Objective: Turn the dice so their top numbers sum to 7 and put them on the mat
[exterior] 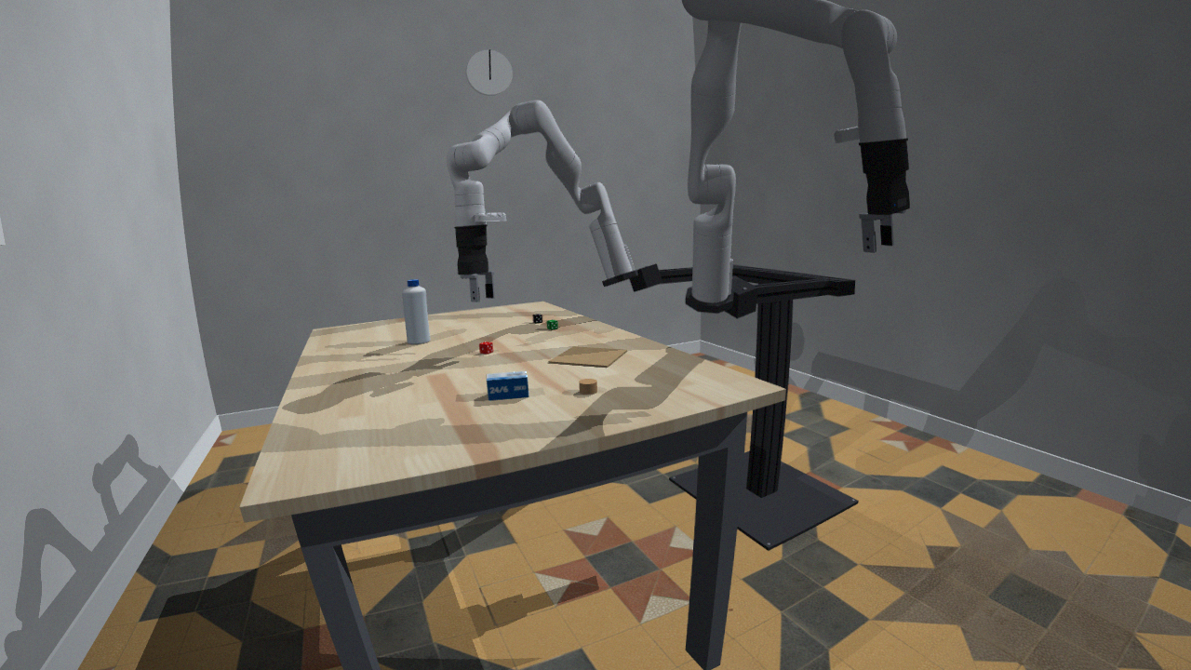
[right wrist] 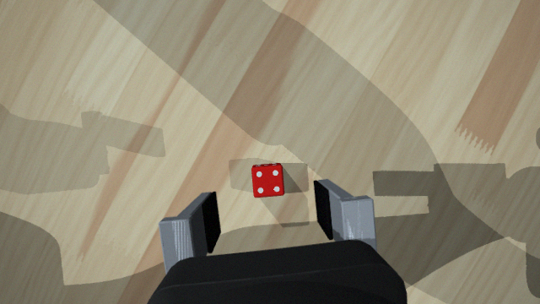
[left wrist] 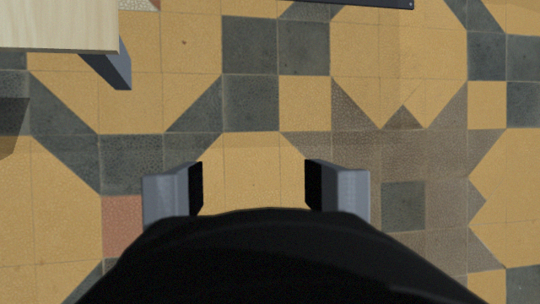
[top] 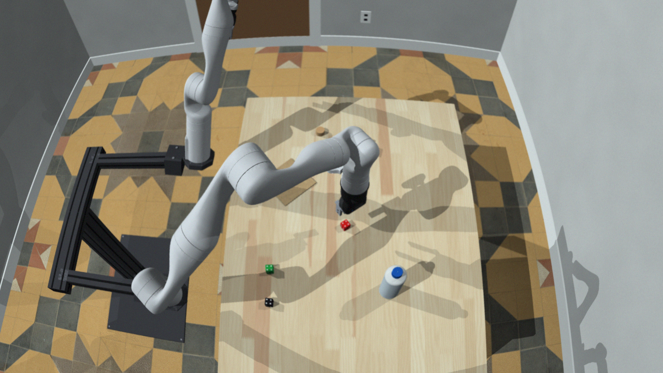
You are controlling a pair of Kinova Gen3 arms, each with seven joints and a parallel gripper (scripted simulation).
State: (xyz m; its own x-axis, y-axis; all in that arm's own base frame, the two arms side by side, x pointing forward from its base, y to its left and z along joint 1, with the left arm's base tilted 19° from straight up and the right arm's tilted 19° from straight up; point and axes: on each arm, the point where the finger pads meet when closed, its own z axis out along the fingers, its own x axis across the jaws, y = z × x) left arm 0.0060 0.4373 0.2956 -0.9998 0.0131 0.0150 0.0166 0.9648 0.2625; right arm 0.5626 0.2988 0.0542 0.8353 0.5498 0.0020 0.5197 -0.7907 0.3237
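My right gripper is now 14 cm above the red die. From my right hand the other things lie so: green die: 23 cm behind, 18 cm to the right, 14 cm below; brown square mat: 21 cm behind, 16 cm to the left, 15 cm below; white bottle: 16 cm ahead, 22 cm to the right, 7 cm below.
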